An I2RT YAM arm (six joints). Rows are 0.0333 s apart.
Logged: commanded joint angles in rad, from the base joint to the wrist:
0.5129 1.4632 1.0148 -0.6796 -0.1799 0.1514
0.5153 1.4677 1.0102 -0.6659 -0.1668 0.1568
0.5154 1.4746 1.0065 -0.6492 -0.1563 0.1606
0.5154 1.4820 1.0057 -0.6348 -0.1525 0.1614
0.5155 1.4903 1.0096 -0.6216 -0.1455 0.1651
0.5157 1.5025 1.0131 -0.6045 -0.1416 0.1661
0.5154 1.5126 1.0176 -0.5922 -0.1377 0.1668
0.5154 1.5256 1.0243 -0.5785 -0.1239 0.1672
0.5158 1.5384 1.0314 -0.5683 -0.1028 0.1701
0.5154 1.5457 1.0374 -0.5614 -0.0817 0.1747
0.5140 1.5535 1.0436 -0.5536 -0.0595 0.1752
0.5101 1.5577 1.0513 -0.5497 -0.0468 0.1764
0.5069 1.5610 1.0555 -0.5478 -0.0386 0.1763
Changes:
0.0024 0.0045 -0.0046 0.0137 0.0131 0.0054
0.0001 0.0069 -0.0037 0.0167 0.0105 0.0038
0.0000 0.0074 -0.0008 0.0144 0.0038 0.0008
0.0001 0.0083 0.0039 0.0132 0.0070 0.0037
0.0002 0.0122 0.0035 0.0171 0.0039 0.0010
-0.0003 0.0101 0.0045 0.0123 0.0039 0.0007
0.0000 0.0130 0.0067 0.0137 0.0138 0.0004
0.0004 0.0128 0.0071 0.0102 0.0211 0.0029
-0.0004 0.0073 0.0060 0.0069 0.0211 0.0046
-0.0014 0.0078 0.0062 0.0078 0.0222 0.0005
-0.0039 0.0042 0.0077 0.0039 0.0127 0.0012
-0.0032 0.0033 0.0042 0.0019 0.0082 -0.0001

